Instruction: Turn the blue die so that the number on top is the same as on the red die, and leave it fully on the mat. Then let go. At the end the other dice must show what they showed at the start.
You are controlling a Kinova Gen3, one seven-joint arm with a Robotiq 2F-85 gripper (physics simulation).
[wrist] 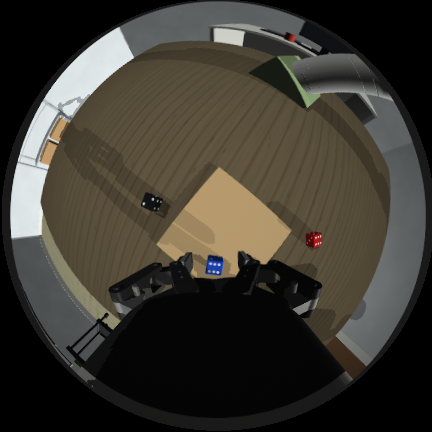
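Pixels of known places: gripper, fingertip midpoint: (214,258); arm's base at its link origin: (303,77).
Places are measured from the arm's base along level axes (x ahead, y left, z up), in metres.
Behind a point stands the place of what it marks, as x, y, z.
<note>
The blue die (214,266) {0.421, 0.037, -0.021} is upright near the lower part of the tan mat (232,207) {0.347, 0.017, -0.041}; its upper face shows six pips, and a darker side shows along its far edge. My gripper (214,258) {0.415, 0.033, -0.032} is partly open with a finger on either side of the blue die in the view, with gaps on both sides. The exact height of the fingertips above the mat is hard to tell. The red die (314,240) {0.320, 0.147, -0.025} lies off the mat at the right; its upper face appears to show six pips. The black die (152,202) {0.398, -0.073, -0.025} lies off the mat at the left; its top number is hard to tell.
The dice and mat are on a brown wood-grained surface (175,115) {0.262, -0.146, -0.045}. A green wedge-shaped block (296,75) {0.043, -0.013, 0.008} stands at the upper right, beside a grey cylindrical arm part (335,75). A small red object (290,37) stands at the far top.
</note>
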